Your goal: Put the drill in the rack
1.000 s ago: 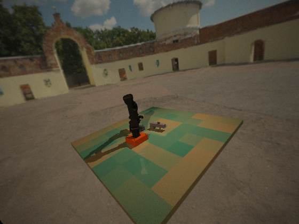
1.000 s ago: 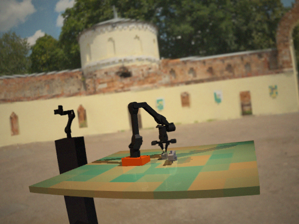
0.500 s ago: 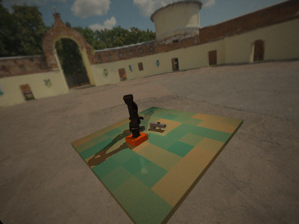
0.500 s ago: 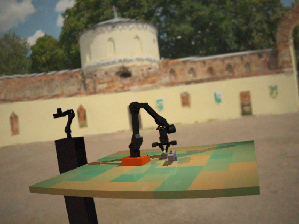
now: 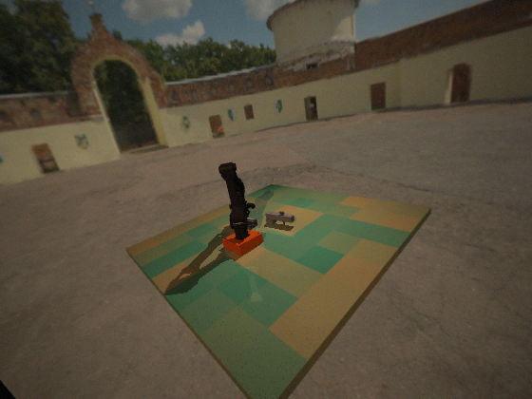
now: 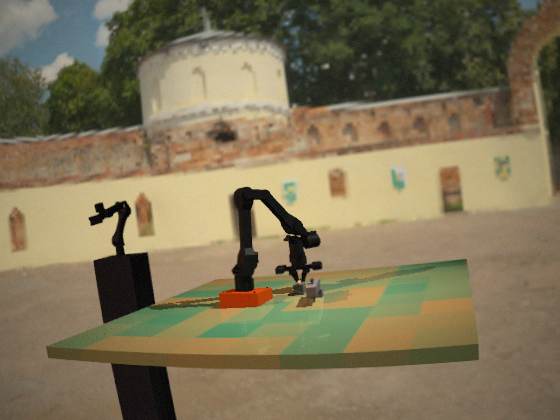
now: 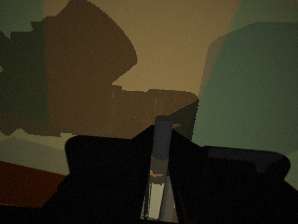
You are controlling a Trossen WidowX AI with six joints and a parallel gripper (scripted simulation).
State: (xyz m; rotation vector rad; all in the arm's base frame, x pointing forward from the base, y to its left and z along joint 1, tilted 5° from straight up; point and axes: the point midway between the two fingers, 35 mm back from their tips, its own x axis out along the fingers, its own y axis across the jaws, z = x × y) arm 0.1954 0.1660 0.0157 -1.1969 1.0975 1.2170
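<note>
Now: gripper tip 40 mm to the left of the drill and 30 mm below it. From my gripper tip the other things lie so: drill rack: 50 mm to the right, 10 mm above; then drill sleeve: 220 mm to the right, 80 mm ahead, 30 mm above; then key: 240 mm to the right, 80 mm ahead, 40 mm above.
</note>
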